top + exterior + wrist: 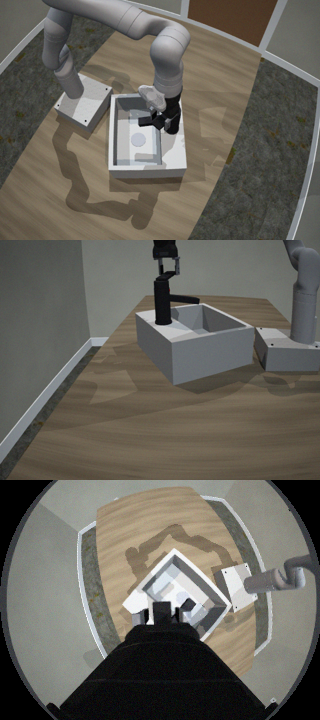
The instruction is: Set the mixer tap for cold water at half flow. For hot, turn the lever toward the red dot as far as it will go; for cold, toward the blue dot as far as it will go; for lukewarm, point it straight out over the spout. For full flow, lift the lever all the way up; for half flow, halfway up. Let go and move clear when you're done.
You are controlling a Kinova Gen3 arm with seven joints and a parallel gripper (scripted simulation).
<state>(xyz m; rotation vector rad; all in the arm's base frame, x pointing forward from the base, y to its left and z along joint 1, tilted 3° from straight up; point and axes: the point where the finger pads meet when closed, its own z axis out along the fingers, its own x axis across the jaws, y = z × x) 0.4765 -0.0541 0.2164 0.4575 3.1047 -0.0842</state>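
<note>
Now: hand 1 cm short of the black lever, 2 cm to the right of it and 2 cm above it. Round my hand: black mixer tap 5 cm to the left, 6 cm below; white sink 8 cm behind, 1 cm to the left, 26 cm below.
</note>
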